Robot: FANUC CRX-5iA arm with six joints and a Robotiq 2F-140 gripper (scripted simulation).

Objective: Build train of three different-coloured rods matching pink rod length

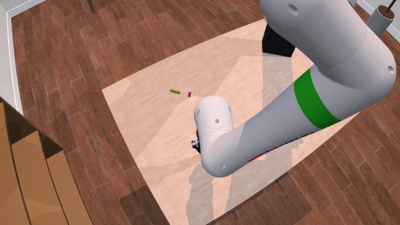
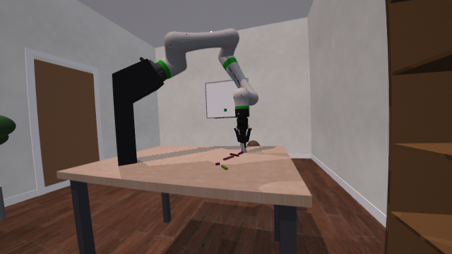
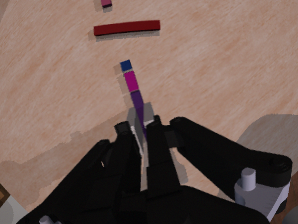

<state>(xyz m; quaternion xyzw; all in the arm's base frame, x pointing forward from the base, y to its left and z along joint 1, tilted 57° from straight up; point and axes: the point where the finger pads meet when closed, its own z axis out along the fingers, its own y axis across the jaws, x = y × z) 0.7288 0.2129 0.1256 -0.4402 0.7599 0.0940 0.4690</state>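
Now: hand 30 mm above the purple rod. The rest, counted from my hand: red rod: 90 mm to the right, 30 mm below, 30 mm behind; blue rod: 60 mm to the right, 30 mm below, 10 mm behind; pink rod: 170 mm to the right, 40 mm behind, 30 mm below.
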